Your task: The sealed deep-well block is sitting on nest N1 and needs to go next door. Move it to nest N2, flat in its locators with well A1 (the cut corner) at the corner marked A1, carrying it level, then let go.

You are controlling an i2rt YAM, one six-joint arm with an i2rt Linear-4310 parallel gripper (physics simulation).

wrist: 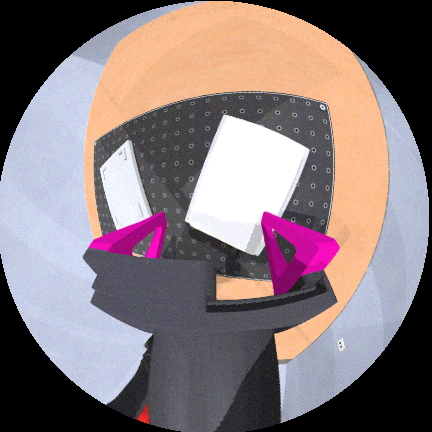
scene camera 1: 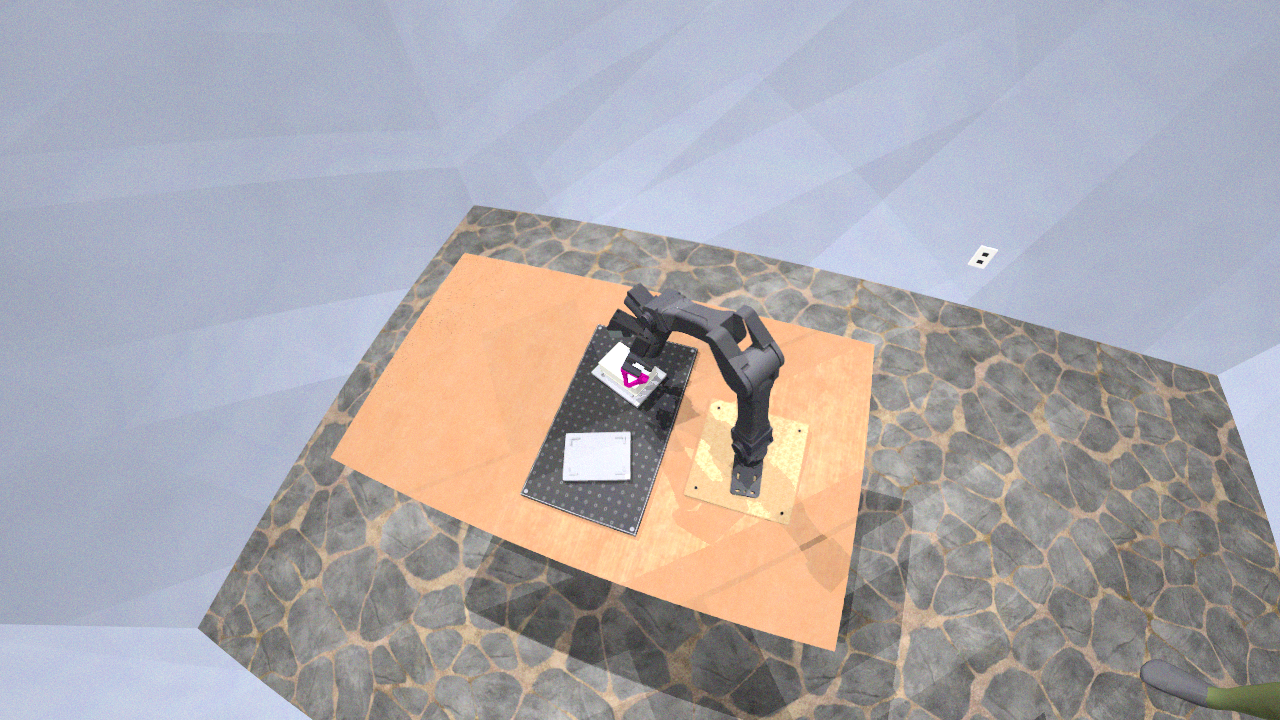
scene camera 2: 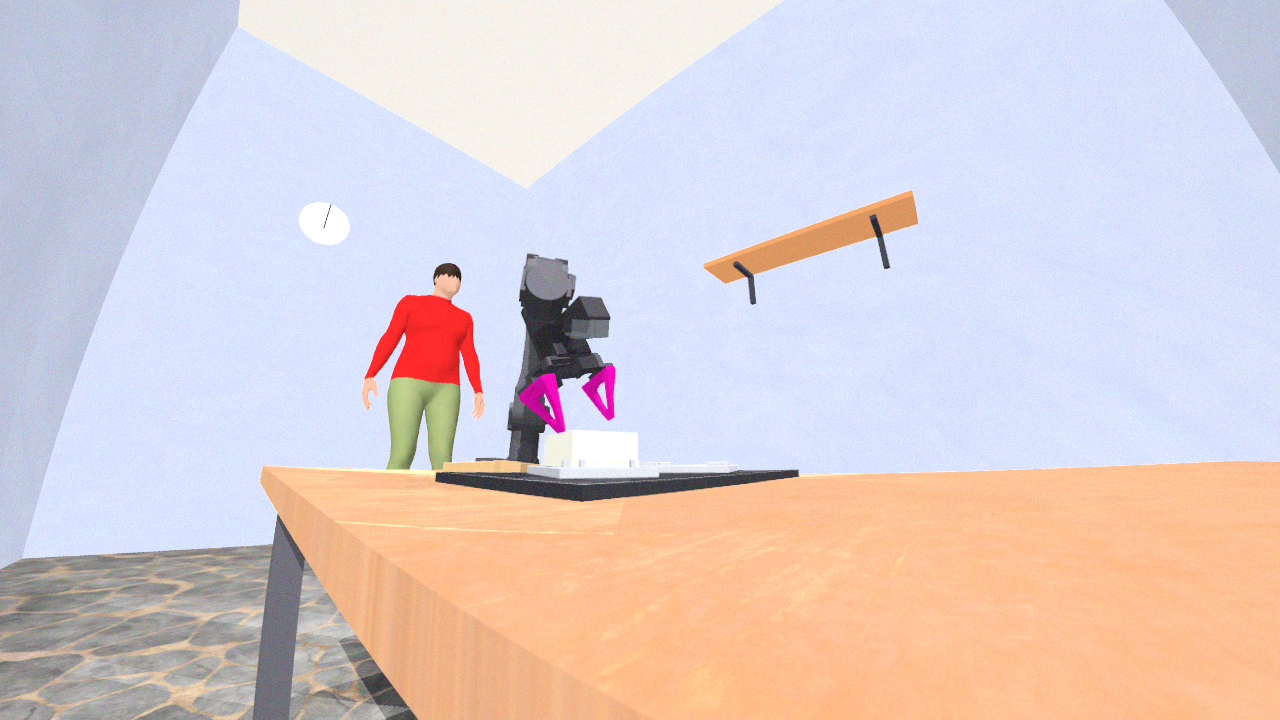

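Where they show: gripper, fingertip midpoint: [wrist: 213, 216] [scene camera 1: 633, 372] [scene camera 2: 588, 425]; arm's base, origin of the base link: [scene camera 1: 748, 455] [scene camera 2: 522, 466].
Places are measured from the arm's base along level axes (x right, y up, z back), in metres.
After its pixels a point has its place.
Note:
The sealed deep-well block [scene camera 1: 615, 359] @[x 0.185, y 0.049, z -0.369 m] [scene camera 2: 591, 447] @[x 0.221, y 0.030, z -0.382 m] [wrist: 250, 175] @[x 0.182, y 0.049, z -0.346 m] is white and sits upright on nest N1 [scene camera 1: 638, 402] @[x 0.093, y 0.008, z -0.292 m] [scene camera 2: 554, 471] @[x 0.255, y 0.003, z -0.359 m], a pale plate. Nest N2 [scene camera 1: 597, 456] @[x -0.067, y 0.008, z -0.361 m] [scene camera 2: 707, 466] @[x -0.016, y 0.006, z -0.423 m] [wrist: 125, 185] @[x -0.039, y 0.008, z -0.366 m] is a pale plate with raised corner locators and bears no block. My gripper [scene camera 1: 633, 378] @[x 0.145, y 0.064, z -0.311 m] [scene camera 2: 586, 425] @[x 0.145, y 0.064, z -0.311 m] [wrist: 213, 216] @[x 0.145, y 0.064, z -0.311 m] is open, with magenta fingers tilted above the block. In the wrist view, one fingertip overlaps the block's near right part and the other lies left of it, near N2. The cut corner and the A1 marks cannot be made out.
Both nests stand on a black perforated board [scene camera 1: 547, 479] @[x -0.145, y -0.005, z -0.471 m] [scene camera 2: 581, 491] @[x 0.325, y -0.009, z -0.461 m] [wrist: 165, 175] @[x 0.052, y -0.004, z -0.365 m] on the wooden table [scene camera 1: 429, 376] @[x 0.076, y -0.017, z -0.925 m] [scene camera 2: 805, 573] @[x 0.443, y -0.017, z -0.648 m] [wrist: 225, 55] @[x 0.182, y -0.017, z -0.593 m]. The arm's base stands on a light mounting plate [scene camera 1: 707, 474] @[x -0.062, y -0.002, z -0.093 m] beside the board. A person [scene camera 2: 429, 349] stands behind the table.

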